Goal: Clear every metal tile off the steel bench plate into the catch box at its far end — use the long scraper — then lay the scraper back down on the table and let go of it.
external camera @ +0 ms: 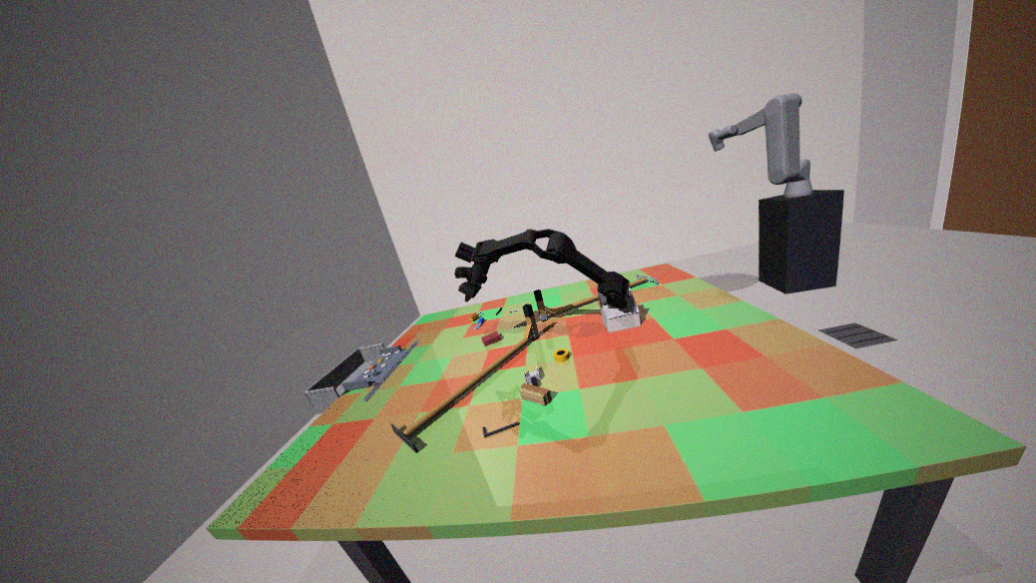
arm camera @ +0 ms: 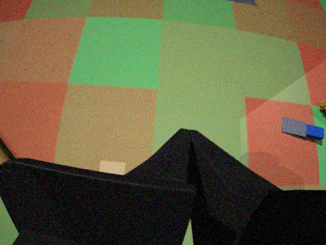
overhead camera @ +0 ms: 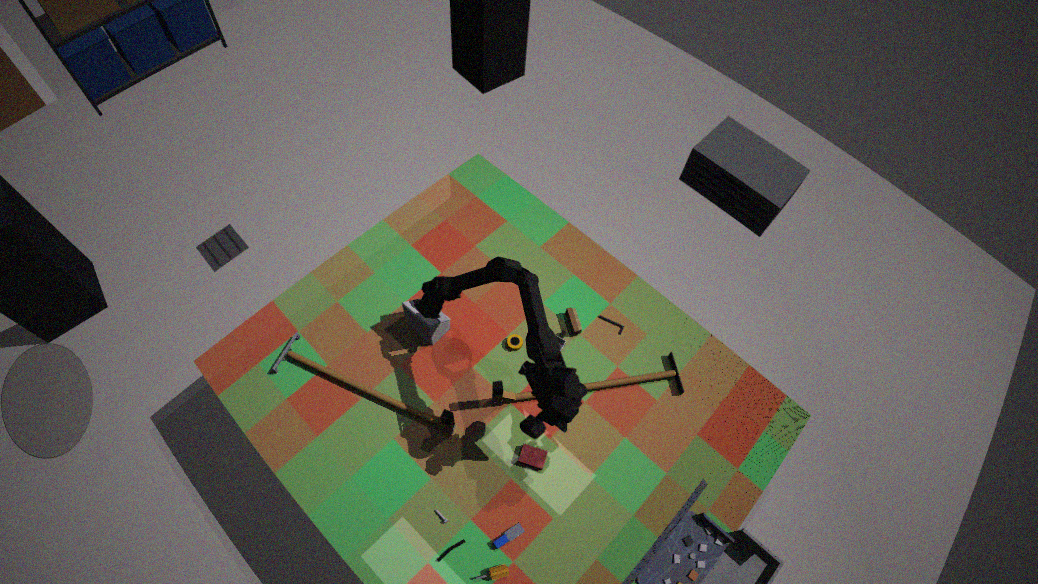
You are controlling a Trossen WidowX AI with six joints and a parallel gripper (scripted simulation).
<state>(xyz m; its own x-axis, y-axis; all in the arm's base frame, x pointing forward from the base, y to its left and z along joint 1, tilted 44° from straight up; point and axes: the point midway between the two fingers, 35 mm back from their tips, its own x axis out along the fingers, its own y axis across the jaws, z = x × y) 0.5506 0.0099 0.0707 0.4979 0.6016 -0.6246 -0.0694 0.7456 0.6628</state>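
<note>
The red block lies 21 cm below my gripper tip, 6 cm to the right of it and 2 cm behind it. Round my gripper tip: long scraper: 20 cm to the left, 15 cm below, 8 cm behind; then yellow tape roll: 34 cm behind, 21 cm below, 12 cm to the left; then blue piece: 26 cm to the right, 21 cm below, 11 cm ahead.
</note>
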